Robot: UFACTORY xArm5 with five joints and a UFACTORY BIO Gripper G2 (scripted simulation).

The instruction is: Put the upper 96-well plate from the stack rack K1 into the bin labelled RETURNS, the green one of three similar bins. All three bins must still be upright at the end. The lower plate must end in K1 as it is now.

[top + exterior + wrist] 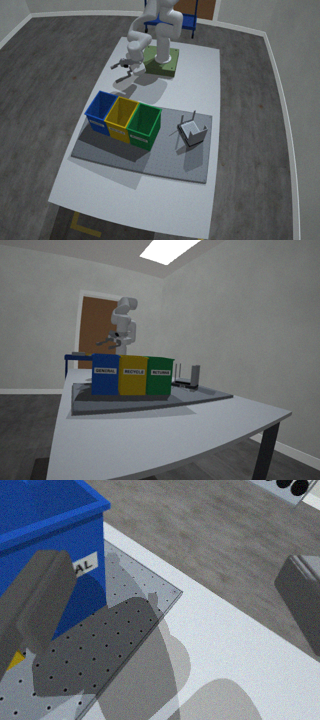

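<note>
The black plate lies 180 mm ahead of my hand, 500 mm to the left of it and 200 mm below it. Round my hand: blue general bin: 210 mm ahead, 20 mm to the right, 140 mm below; then green returns bin: 250 mm ahead, 240 mm to the left, 140 mm below; then yellow recycle bin: 230 mm ahead, 110 mm to the left, 140 mm below.
</note>
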